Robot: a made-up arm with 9 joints. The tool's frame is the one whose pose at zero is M. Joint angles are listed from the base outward.
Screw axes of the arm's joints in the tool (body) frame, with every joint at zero. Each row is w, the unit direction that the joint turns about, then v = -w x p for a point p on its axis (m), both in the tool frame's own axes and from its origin. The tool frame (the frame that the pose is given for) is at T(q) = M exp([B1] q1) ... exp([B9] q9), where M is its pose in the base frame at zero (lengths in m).
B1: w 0 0 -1 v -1.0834 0.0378 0
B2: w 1 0 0 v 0 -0.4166 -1.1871
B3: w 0 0 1 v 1.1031 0.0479 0
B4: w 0 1 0 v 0.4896 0 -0.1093
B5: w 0 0 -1 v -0.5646 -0.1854 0
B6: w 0 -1 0 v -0.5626 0 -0.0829
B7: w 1 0 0 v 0 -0.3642 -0.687
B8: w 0 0 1 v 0.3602 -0.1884 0
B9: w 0 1 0 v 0.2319 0 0.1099
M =
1 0 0 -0.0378
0 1 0 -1.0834
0 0 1 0.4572
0 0 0 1
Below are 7 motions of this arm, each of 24 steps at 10 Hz.
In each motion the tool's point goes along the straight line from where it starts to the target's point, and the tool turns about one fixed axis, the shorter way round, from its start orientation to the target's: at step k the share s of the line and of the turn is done. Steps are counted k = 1, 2, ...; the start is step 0. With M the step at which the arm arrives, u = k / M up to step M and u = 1 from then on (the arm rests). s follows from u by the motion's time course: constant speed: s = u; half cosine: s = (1 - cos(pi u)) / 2; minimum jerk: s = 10 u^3 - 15 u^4 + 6 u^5.
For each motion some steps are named. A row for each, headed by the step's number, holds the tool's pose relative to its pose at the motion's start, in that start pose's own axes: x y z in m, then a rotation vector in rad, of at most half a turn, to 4 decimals.
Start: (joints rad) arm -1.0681 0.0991 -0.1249 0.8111 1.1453 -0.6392 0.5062 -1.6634 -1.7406
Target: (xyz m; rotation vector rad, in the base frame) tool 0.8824 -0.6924 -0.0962 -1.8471 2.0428 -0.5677
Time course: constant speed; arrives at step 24
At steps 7, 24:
7: 0.0727 0.1122 -0.0492 -0.2093 0.2288 0.4376
24: 0.2492 0.3848 -0.1687 -0.7176 0.7846 1.5003

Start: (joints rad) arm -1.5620 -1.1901 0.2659 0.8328 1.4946 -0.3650 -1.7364 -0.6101 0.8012
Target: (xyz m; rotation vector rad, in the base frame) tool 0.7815 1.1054 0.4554 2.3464 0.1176 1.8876
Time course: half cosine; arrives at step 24
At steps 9, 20, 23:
9: -0.1370 0.0603 0.1362 -0.2433 -0.1627 0.0227
20: -0.4141 0.1824 0.4116 -0.7354 -0.4919 0.0686
23: -0.4420 0.1946 0.4393 -0.7849 -0.5249 0.0732

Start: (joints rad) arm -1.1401 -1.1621 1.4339 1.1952 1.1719 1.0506 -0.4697 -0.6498 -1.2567
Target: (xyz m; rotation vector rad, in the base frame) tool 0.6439 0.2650 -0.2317 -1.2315 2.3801 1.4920
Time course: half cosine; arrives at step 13
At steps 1, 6, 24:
1: -0.0013 0.0151 0.0025 -0.0392 0.0006 -0.0052
6: -0.0403 0.4564 0.0748 -1.1879 0.0185 -0.1565
24: -0.0917 1.0380 0.1702 -2.7013 0.0422 -0.3558

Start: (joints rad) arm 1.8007 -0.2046 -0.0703 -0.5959 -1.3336 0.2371 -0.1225 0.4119 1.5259
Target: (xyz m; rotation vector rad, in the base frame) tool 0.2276 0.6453 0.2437 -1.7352 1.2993 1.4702
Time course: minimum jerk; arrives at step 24
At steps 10, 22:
10: -0.0329 0.2523 0.0839 -0.6812 -0.1606 0.0621
22: -0.0944 0.7242 0.2408 -1.9553 -0.4609 0.1782

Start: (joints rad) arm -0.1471 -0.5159 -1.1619 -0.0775 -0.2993 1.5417 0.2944 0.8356 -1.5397
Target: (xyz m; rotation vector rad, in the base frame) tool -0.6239 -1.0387 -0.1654 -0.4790 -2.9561 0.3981
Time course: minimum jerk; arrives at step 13
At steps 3, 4, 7, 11, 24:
3: -0.0119 0.0531 0.0338 -0.0863 0.0201 -0.0259
4: -0.0244 0.1093 0.0694 -0.1775 0.0414 -0.0533
7: -0.0805 0.3604 0.2290 -0.5854 0.1364 -0.1758
11: -0.1367 0.6122 0.3890 -0.9945 0.2317 -0.2986
24: -0.1408 0.6302 0.4004 -1.0237 0.2385 -0.3074

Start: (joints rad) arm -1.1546 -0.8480 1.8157 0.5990 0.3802 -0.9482 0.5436 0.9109 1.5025
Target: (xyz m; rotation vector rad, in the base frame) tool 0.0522 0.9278 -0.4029 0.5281 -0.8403 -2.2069
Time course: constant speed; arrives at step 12
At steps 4, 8, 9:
4: -0.0533 0.1595 -0.0588 -0.6565 -0.5193 -0.0757
8: -0.1065 0.3191 -0.1176 -1.3129 -1.0385 -0.1515
9: -0.1198 0.3590 -0.1323 -1.4770 -1.1684 -0.1704

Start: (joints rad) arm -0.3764 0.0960 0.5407 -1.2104 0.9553 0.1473 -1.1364 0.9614 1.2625
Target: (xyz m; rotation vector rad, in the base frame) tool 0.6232 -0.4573 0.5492 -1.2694 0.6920 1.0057
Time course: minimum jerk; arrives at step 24
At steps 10, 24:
10: 0.0685 0.1584 0.1660 -0.3647 -0.0081 0.1616
24: 0.1976 0.4570 0.4788 -1.0521 -0.0235 0.4663

